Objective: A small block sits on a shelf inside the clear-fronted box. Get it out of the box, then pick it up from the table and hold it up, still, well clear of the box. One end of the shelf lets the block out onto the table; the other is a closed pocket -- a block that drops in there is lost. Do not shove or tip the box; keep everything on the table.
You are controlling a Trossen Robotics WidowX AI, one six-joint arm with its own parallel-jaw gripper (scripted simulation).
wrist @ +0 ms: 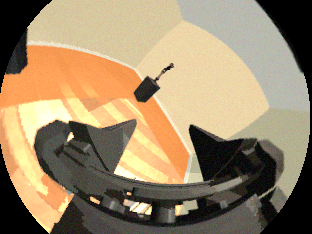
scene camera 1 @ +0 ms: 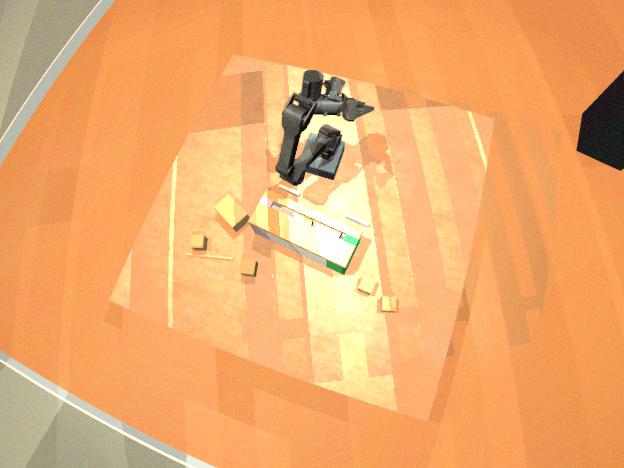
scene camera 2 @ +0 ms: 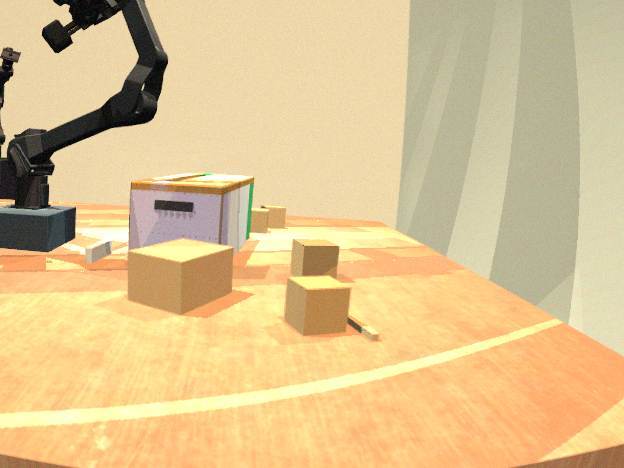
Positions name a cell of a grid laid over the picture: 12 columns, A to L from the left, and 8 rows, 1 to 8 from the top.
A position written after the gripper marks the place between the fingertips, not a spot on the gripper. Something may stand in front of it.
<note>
In view: the gripper (scene camera 1: H2) and a long box (scene camera 2: E4).
The long box also shows in scene camera 1 (scene camera 1: G5). The gripper also shows in the wrist view (wrist: G5).
</note>
